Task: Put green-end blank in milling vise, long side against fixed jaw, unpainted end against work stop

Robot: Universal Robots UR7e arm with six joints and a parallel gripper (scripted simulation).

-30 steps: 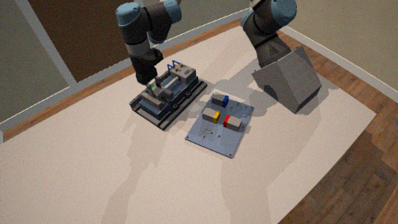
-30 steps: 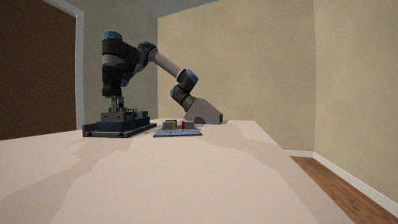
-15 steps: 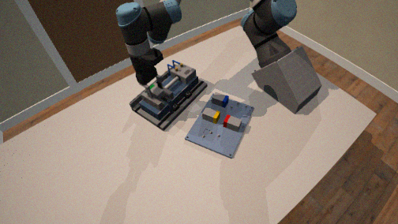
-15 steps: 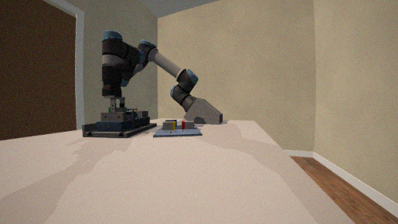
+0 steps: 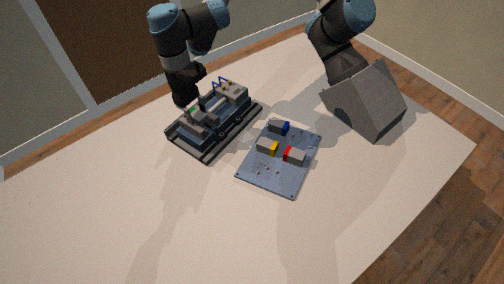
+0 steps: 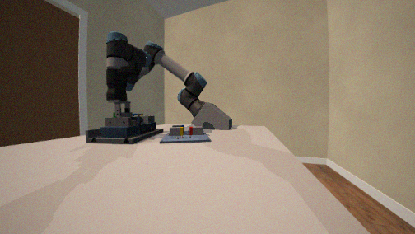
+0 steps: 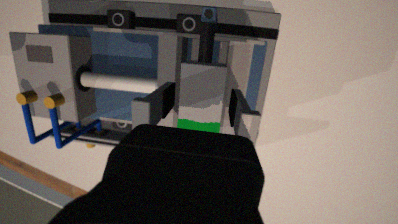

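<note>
Now: the green-end blank 2 cm below my hand. Round my hand: fixed jaw (4 cm below, 3 cm ahead, 1 cm to the left); then yellow-ended blank (19 cm to the left, 12 cm behind, 9 cm below); then dark work stop rod (5 cm to the left, 3 cm below, 1 cm behind).
</note>
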